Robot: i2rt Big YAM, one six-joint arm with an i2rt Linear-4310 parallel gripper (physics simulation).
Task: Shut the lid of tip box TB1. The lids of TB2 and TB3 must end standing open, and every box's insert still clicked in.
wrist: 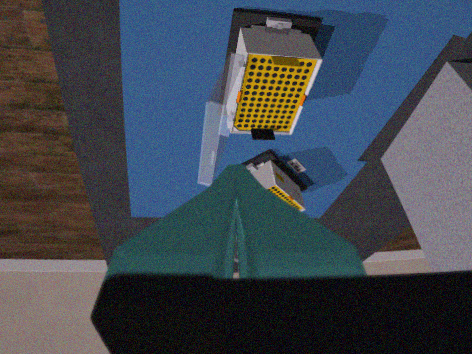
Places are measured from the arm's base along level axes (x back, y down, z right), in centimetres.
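Pixels of known places: gripper, fingertip midpoint: (235, 177).
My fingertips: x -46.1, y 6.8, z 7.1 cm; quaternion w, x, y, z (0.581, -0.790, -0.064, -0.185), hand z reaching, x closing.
Observation:
For each thing: its top centre in the pictures, then the offset to it from my fingertips. "spot": a spot on its surface instead. Level surfaces: height alone.
- clear lid at a spot on its surface: (210, 142) spot: dx +3.7, dy +13.1, dz -11.7 cm
- small label at a spot on its surface: (296, 165) spot: dx +26.9, dy +27.3, dz -28.5 cm
- blue surface at its surface level: dy +27.5 cm
A tip box (280, 42) with a yellow, holed insert (272, 92) is at the upper middle. The insert looks level in the box, with orange tabs at both long sides. A clear lid (210, 142) stands open along its left side. A second, smaller-looking tip box (287, 187) with a yellow insert is just right of my fingertips; my fingers partly hide it, and its lid cannot be made out. A small label (296, 165) beside it is too blurred to read for sure. My gripper (235, 177) is shut and empty, its green fingertips below the larger box in the view.
The boxes are on a blue surface (165, 100) with a dark grey border (85, 100). A large pale grey block (435, 150) is at the right. Brown wood (25, 125) shows at the left. Shadows lie right of both boxes.

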